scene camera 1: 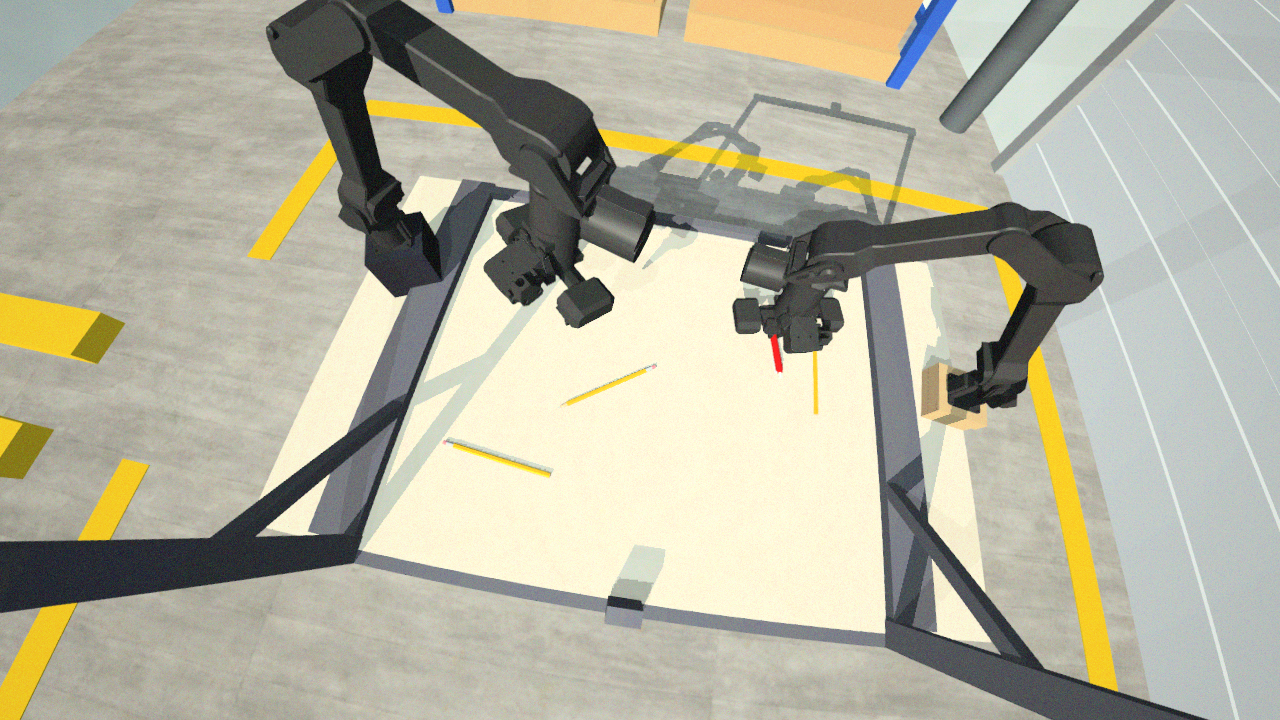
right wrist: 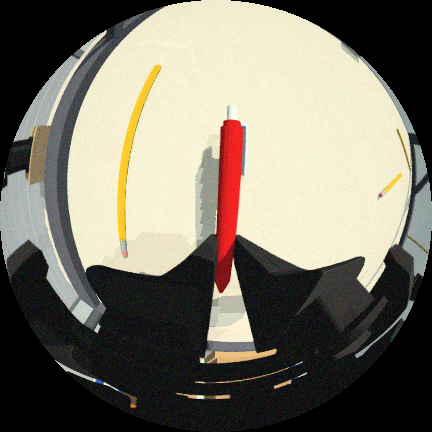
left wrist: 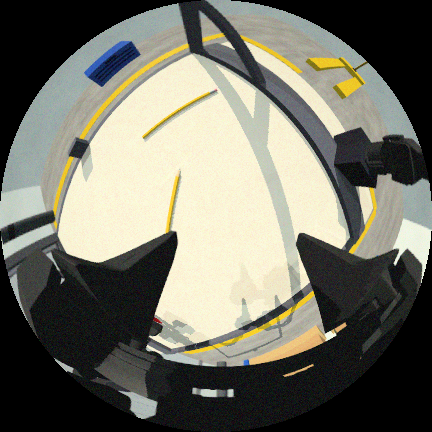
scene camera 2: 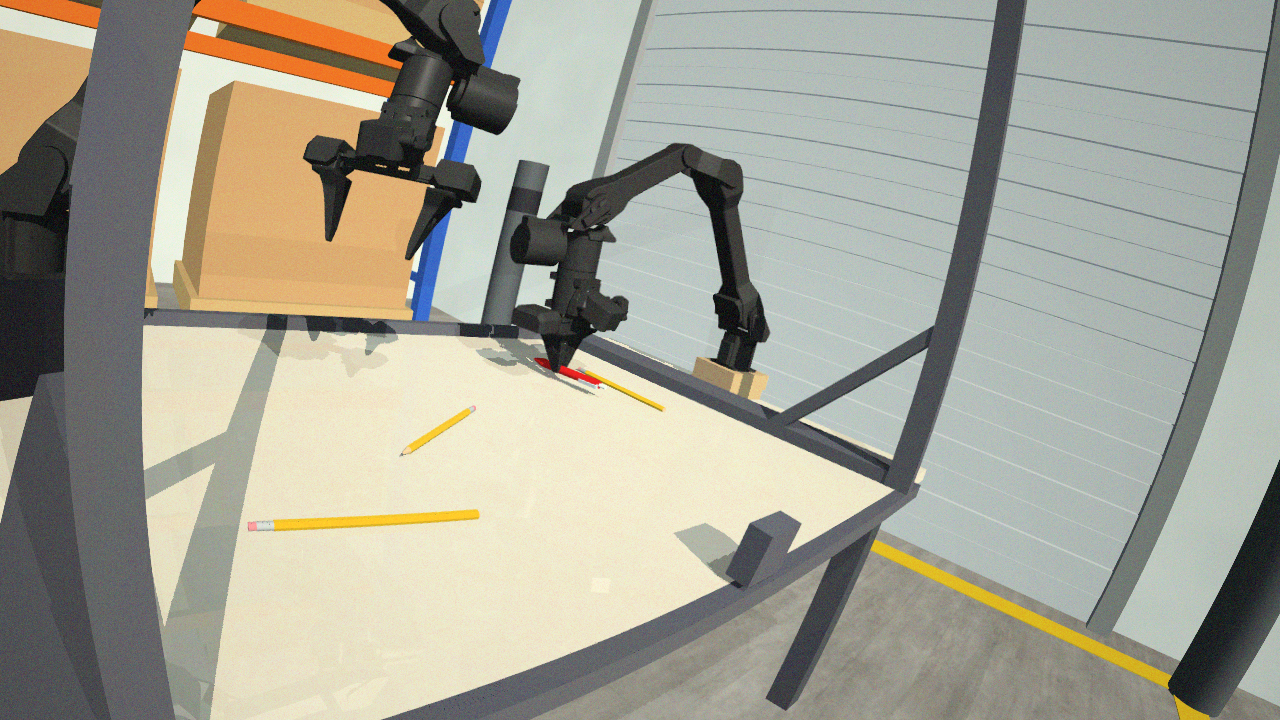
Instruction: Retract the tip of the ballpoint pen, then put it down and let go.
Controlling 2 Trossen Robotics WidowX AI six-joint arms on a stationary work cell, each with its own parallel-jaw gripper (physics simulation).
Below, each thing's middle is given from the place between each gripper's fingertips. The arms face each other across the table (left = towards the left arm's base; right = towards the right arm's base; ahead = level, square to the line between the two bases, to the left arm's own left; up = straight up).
Labels:
I see my right gripper 20 mm past the red ballpoint pen (right wrist: 233,134). The rest, counted from my right hand: tan block (scene camera 1: 934,397): 370 mm to the right, 40 mm behind, 10 mm above.
The red ballpoint pen lies 38 cm to the right of my left hand, 15 cm below it and 11 cm ahead of it. From my left hand the other things lie so: tan block 75 cm to the right, 15 cm below, 9 cm ahead.

